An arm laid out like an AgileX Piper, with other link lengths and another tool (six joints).
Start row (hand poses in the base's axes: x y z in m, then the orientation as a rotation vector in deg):
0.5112 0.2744 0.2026 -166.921 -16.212 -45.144
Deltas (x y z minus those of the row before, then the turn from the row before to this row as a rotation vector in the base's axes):
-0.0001 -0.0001 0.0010 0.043 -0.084 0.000
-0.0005 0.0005 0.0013 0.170 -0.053 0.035
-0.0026 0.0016 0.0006 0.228 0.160 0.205
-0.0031 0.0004 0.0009 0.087 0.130 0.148
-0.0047 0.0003 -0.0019 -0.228 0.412 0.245
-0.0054 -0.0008 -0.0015 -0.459 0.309 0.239
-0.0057 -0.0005 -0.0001 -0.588 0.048 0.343
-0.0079 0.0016 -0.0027 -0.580 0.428 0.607
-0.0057 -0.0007 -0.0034 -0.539 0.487 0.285
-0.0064 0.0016 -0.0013 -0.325 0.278 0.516
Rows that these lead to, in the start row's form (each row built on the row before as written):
0.5111 0.2743 0.2036 -166.855 -16.199 -45.264
0.5106 0.2748 0.2049 -166.667 -16.173 -45.322
0.5080 0.2764 0.2055 -166.429 -16.342 -45.035
0.5049 0.2768 0.2064 -166.333 -16.499 -44.814
0.5002 0.2771 0.2045 -166.580 -16.916 -44.187
0.4948 0.2763 0.2030 -167.011 -17.444 -43.728
0.4891 0.2758 0.2029 -167.444 -18.209 -43.648
0.4812 0.2774 0.2002 -167.872 -19.319 -42.963
0.4755 0.2767 0.1968 -168.396 -19.943 -42.225
0.4691 0.2783 0.1955 -168.569 -20.819 -41.758

